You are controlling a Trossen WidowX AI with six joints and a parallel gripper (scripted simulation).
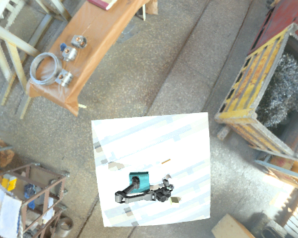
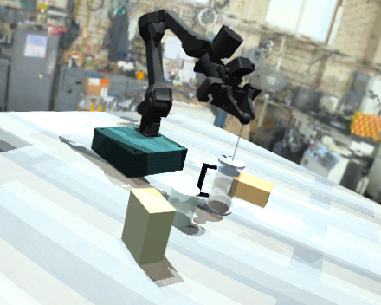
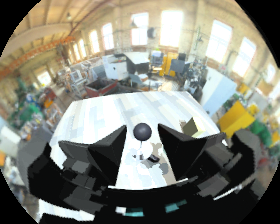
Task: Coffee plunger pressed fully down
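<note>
The coffee press lies 20 mm behind my gripper tip, 10 mm to the right of it and 130 mm below it. Round my gripper tip: orange block (20 mm behind, 150 mm to the left, 220 mm below).
</note>
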